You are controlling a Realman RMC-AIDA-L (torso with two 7-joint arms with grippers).
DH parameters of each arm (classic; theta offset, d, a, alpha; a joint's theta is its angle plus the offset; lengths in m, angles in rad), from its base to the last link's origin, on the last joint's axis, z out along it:
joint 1: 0 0.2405 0 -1.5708
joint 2: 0 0 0 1.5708
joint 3: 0 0.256 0 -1.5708
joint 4: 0 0 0 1.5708
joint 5: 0 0.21 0 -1.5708
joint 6: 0 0 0 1.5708
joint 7: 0 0.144 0 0
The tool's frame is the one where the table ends.
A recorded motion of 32 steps. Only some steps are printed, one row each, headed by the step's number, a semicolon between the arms.
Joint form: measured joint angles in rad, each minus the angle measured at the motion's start. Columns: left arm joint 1, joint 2, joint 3, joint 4, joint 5, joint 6, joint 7; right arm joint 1, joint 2, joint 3, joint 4, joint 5, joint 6, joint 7.
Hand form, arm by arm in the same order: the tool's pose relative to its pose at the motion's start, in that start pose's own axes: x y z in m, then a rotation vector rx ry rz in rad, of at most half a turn. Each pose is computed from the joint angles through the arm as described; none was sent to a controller.
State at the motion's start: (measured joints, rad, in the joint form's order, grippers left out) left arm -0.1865 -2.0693 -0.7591 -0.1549 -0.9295 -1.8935 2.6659; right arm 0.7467 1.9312 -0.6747 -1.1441 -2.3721 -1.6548 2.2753
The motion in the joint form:
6: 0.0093 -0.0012 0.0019 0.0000 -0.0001 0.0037 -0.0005; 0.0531 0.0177 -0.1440 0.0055 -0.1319 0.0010 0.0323
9: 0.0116 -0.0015 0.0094 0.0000 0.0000 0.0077 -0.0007; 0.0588 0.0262 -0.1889 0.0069 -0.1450 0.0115 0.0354
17: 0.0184 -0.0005 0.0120 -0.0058 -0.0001 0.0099 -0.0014; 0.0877 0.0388 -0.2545 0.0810 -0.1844 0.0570 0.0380
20: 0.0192 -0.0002 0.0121 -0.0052 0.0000 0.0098 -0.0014; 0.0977 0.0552 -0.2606 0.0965 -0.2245 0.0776 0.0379
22: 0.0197 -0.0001 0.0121 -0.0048 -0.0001 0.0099 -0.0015; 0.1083 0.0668 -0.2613 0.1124 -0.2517 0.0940 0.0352
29: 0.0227 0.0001 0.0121 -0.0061 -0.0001 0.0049 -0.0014; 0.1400 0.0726 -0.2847 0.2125 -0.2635 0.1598 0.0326
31: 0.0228 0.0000 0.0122 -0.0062 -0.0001 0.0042 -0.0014; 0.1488 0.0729 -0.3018 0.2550 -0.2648 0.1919 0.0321
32: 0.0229 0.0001 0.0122 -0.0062 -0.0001 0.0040 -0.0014; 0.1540 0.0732 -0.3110 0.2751 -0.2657 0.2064 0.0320
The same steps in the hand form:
6: -0.0001 -0.0005 -0.0035 0.0084 -0.0087 0.0007; -0.0042 0.0155 0.0271 0.0373 0.1887 -0.0928
9: -0.0010 0.0001 -0.0046 0.0065 -0.0173 -0.0021; -0.0043 0.0210 0.0356 0.0393 0.2221 -0.1233
17: -0.0008 0.0001 -0.0064 0.0105 -0.0203 -0.0051; 0.0003 0.0260 0.0580 0.0388 0.2951 -0.1479
20: -0.0007 -0.0002 -0.0067 0.0108 -0.0211 -0.0042; 0.0030 0.0268 0.0657 0.0562 0.3180 -0.1552
22: -0.0006 -0.0003 -0.0069 0.0113 -0.0217 -0.0037; 0.0040 0.0276 0.0716 0.0658 0.3316 -0.1617
29: 0.0003 -0.0001 -0.0078 0.0113 -0.0179 -0.0035; 0.0085 0.0288 0.0908 0.0593 0.3595 -0.1605
31: 0.0004 -0.0001 -0.0079 0.0111 -0.0173 -0.0037; 0.0120 0.0285 0.0984 0.0606 0.3730 -0.1611
32: 0.0005 -0.0001 -0.0079 0.0110 -0.0171 -0.0035; 0.0135 0.0287 0.1021 0.0610 0.3807 -0.1631

